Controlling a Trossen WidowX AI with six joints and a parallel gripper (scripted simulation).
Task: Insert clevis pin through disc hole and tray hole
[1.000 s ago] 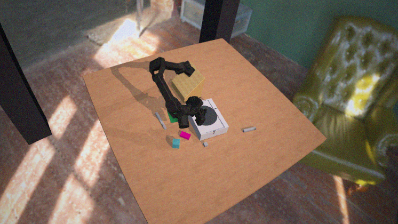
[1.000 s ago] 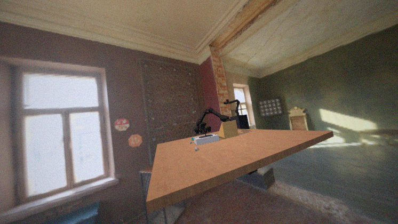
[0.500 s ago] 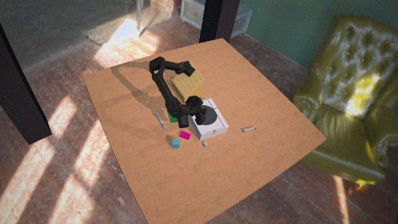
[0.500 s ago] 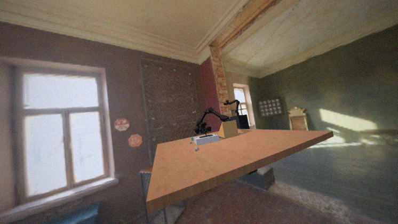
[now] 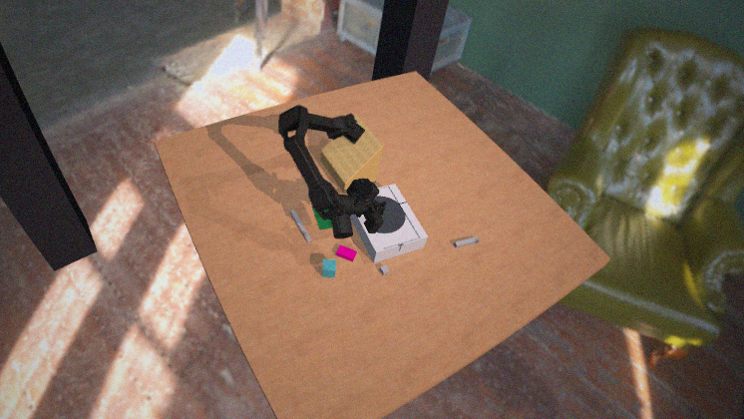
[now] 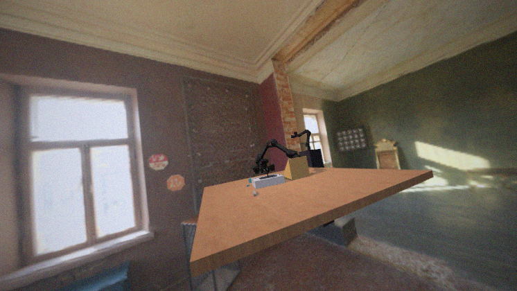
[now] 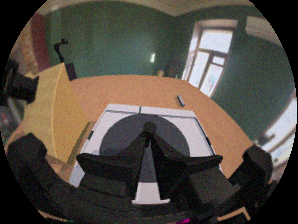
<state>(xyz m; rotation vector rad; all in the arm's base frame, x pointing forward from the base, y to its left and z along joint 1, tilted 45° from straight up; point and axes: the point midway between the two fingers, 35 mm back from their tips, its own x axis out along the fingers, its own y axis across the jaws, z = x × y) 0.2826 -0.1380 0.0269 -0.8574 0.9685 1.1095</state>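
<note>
My gripper tip is now 2 cm short of the rimmed tray and 4 cm above it. Round my gripper tip: dark clevis pin: 1 cm below; then dark grey disc: 3 cm below; then magenta block: 4 cm ahead, 17 cm to the right, 8 cm below.
</note>
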